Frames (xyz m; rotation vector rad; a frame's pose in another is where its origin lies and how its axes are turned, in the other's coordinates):
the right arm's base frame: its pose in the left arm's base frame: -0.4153 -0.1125 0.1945 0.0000 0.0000 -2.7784
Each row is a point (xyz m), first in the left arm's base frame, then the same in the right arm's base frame.
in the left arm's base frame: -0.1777 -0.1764 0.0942
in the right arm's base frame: -0.1994 0.1441 -0.1003
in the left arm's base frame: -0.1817 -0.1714 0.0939
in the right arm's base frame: -0.1974 0.1380 -0.1006
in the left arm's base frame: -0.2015 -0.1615 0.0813
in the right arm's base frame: -0.1824 0.1218 -0.1132
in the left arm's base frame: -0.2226 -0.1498 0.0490
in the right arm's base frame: -0.1669 0.1033 -0.1455
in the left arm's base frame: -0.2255 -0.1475 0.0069
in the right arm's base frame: -0.1650 0.1001 -0.1876
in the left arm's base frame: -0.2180 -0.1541 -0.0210
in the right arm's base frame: -0.1697 0.1090 -0.2155
